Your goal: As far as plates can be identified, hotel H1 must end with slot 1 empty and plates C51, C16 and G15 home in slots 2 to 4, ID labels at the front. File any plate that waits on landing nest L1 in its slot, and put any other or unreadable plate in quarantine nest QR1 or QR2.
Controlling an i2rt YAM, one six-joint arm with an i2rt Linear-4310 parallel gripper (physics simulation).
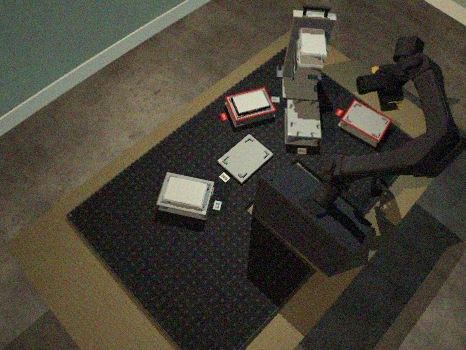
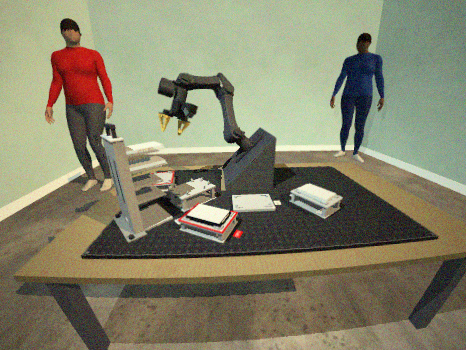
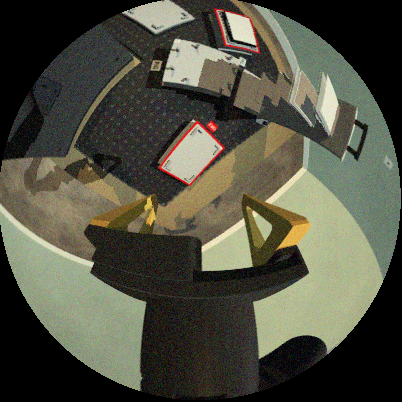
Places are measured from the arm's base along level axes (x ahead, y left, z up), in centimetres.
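Where they show: gripper, fingertip midpoint: (image 1: pixel 379 95) (image 2: pixel 171 133) (image 3: pixel 199 198); arm's base at its link origin: (image 1: pixel 318 204) (image 2: pixel 249 148).
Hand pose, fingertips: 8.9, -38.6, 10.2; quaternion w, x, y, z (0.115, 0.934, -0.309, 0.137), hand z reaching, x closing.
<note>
Each offset is from my fingertips to the top centre of the thing, as dx, dy, dz.
Hotel H1 (image 1: pixel 301 90) (image 2: pixel 120 185) (image 3: pixel 345 130) is a tall grey rack with open shelves. A white plate {+29.5, -2.0, +1.0} (image 1: pixel 313 42) (image 2: pixel 145 148) (image 3: pixel 327 102) lies in its top slot; a pale layer shows at the shelf below, and I cannot tell if it is a plate. A white plate {+25.2, +61.6, -19.5} (image 1: pixel 185 192) (image 2: pixel 315 193) sits on the pale raised nest L1. A black-and-white plate {+36.6, +19.5, -20.5} (image 1: pixel 251 101) (image 2: pixel 207 213) (image 3: pixel 242 30) sits on a red-rimmed quarantine nest. Red-rimmed nest QR2 {+1.5, -7.5, -21.3} (image 1: pixel 365 120) (image 3: pixel 192 152) is empty. No plate ID is readable. My gripper (image 2: pixel 172 132) (image 3: pixel 199 198) is open and empty, high above the table near QR2.
A low raised nest {+17.7, +11.0, -18.3} (image 1: pixel 303 122) (image 2: pixel 192 192) (image 3: pixel 185 65) stands in front of the hotel. A flat white nest {+22.4, +36.2, -24.1} (image 1: pixel 245 158) (image 2: pixel 253 202) (image 3: pixel 159 16) lies between it and L1. The arm's dark wedge base (image 1: pixel 310 220) (image 2: pixel 252 162) stands beside them. Two people stand beyond the table.
</note>
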